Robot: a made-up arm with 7 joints. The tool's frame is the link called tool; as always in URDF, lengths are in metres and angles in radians.
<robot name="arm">
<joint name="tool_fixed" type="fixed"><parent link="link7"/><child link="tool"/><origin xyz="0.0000 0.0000 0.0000" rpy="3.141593 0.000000 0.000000"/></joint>
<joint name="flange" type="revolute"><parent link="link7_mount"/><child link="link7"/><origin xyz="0.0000 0.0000 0.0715"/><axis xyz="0 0 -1"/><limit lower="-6.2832" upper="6.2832"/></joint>
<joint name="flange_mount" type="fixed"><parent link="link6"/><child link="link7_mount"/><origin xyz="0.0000 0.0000 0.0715"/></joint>
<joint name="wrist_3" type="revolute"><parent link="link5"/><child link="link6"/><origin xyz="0.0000 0.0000 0.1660"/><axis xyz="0 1 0"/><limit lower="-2.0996" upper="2.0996"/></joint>
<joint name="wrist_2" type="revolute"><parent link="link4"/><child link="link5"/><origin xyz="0.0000 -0.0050 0.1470"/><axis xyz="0 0 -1"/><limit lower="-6.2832" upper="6.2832"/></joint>
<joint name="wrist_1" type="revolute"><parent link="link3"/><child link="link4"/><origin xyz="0.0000 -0.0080 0.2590"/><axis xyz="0 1 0"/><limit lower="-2.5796" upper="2.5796"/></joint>
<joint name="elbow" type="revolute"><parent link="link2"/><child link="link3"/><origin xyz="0.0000 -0.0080 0.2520"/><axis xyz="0 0 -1"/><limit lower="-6.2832" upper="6.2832"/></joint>
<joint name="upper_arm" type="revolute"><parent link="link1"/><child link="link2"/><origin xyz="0.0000 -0.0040 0.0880"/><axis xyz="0 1 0"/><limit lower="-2.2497" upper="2.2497"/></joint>
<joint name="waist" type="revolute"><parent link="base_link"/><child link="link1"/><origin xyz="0.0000 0.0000 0.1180"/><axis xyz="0 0 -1"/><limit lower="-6.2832" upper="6.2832"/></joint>
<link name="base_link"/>
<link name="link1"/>
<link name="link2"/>
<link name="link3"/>
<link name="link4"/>
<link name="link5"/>
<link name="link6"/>
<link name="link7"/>
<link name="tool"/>
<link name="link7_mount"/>
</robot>
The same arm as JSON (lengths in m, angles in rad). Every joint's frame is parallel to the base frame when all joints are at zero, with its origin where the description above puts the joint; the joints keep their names.
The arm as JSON. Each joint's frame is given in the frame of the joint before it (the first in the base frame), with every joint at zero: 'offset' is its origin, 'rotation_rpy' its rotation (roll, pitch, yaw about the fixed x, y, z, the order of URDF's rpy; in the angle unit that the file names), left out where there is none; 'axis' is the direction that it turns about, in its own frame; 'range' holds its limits. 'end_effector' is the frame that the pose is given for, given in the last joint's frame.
{"length_unit": "m", "angle_unit": "rad", "chain": [{"id": "waist", "offset": [0.0, 0.0, 0.118], "axis": "-z", "range": [-6.2832, 6.2832]}, {"id": "upper_arm", "offset": [0.0, -0.004, 0.088], "axis": "+y", "range": [-2.2497, 2.2497]}, {"id": "elbow", "offset": [0.0, -0.008, 0.252], "axis": "-z", "range": [-6.2832, 6.2832]}, {"id": "wrist_1", "offset": [0.0, -0.008, 0.259], "axis": "+y", "range": [-2.5796, 2.5796]}, {"id": "wrist_2", "offset": [0.0, -0.005, 0.147], "axis": "-z", "range": [-6.2832, 6.2832]}, {"id": "wrist_3", "offset": [0.0, 0.0, 0.166], "axis": "+y", "range": [-2.0996, 2.0996]}, {"id": "flange", "offset": [0.0, 0.0, 0.143], "axis": "-z", "range": [-6.2832, 6.2832]}], "end_effector": {"offset": [0.0, 0.0, 0.0], "rotation_rpy": [-3.1416, 0.0, 0.0]}}
